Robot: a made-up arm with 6 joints. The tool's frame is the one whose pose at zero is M. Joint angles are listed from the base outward.
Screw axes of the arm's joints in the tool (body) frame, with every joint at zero. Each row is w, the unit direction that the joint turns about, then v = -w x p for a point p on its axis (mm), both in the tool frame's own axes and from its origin. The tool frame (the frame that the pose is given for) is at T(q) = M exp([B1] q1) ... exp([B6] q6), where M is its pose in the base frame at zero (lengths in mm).
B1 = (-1, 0, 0, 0, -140, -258)
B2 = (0, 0, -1, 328, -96, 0)
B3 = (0, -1, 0, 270, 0, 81)
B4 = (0, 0, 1, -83, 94, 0)
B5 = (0, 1, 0, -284, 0, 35)
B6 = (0, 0, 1, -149, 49, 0)
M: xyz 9 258 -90 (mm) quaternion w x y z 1 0 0 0
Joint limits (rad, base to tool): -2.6..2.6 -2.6..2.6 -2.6..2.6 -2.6..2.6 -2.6..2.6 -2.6..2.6
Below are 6 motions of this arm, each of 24 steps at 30 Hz.
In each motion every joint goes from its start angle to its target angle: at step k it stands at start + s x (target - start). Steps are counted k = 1, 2, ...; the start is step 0. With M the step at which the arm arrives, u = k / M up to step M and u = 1 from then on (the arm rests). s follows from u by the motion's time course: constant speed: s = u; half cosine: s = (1 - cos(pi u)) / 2; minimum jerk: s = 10 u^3 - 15 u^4 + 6 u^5.
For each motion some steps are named. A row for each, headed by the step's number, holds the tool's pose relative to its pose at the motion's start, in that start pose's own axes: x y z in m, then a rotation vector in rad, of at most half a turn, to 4 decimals.
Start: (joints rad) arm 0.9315 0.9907 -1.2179 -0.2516 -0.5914 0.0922
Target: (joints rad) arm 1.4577 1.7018 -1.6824 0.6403 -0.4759 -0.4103
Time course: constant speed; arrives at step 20
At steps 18, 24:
18: 0.1203 0.1825 0.2402 0.7973 0.0530 -0.2438
24: 0.1260 0.1909 0.2847 0.8981 0.0406 -0.2331

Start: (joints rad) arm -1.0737 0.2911 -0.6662 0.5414 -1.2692 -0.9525
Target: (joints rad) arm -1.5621 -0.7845 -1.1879 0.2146 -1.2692 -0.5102
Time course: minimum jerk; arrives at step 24
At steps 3, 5, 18, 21, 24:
3: -0.0105 -0.0015 0.0017 -0.0019 0.0171 0.0097
5: -0.0419 -0.0066 0.0083 -0.0072 0.0682 0.0404
18: -0.3950 -0.2343 0.2907 0.0664 0.7384 0.8567
21: -0.4038 -0.2741 0.3198 0.0908 0.7745 0.9701
24: -0.4048 -0.2816 0.3248 0.0955 0.7801 0.9913

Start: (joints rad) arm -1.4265 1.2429 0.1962 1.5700 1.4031 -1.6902
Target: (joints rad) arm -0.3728 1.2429 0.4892 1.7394 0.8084 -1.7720
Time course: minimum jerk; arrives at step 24
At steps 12, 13, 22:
12: 0.0247 -0.0396 0.0738 0.1391 -0.3030 -0.6066
13: 0.0272 -0.0483 0.0883 0.1555 -0.3663 -0.6899
22: 0.0200 -0.0979 0.1797 0.2013 -0.7686 -1.0724

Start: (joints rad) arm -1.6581 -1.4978 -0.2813 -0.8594 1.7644 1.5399
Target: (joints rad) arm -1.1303 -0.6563 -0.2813 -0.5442 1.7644 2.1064
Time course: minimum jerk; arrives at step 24
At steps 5, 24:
5: 0.0153 0.0155 0.0178 0.0317 -0.0352 0.0255
24: 0.1809 0.0888 0.3084 0.1856 -0.6717 0.3379

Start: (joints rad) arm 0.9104 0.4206 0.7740 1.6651 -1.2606 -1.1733
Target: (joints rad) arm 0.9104 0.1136 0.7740 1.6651 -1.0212 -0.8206
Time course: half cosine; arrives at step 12
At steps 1, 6, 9, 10, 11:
1: -0.0027 0.0024 0.0001 0.0009 0.0034 0.0075
6: -0.0806 0.0657 0.0126 0.0348 0.0934 0.2253
9: -0.1382 0.1044 0.0314 0.0679 0.1525 0.3911
10: -0.1511 0.1120 0.0366 0.0762 0.1649 0.4291
11: -0.1591 0.1167 0.0401 0.0816 0.1726 0.4531

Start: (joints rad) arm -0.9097 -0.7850 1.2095 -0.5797 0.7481 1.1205
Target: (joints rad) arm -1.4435 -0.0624 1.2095 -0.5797 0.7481 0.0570
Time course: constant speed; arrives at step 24
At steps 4, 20, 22, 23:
4: 0.0633 -0.0508 -0.0026 -0.0637 -0.0853 -0.2826
20: 0.1741 -0.3404 0.0947 -0.0800 -0.4926 -1.4530
22: 0.1660 -0.3780 0.1116 -0.0540 -0.5445 -1.6016
23: 0.1601 -0.3962 0.1198 -0.0385 -0.5700 -1.6759

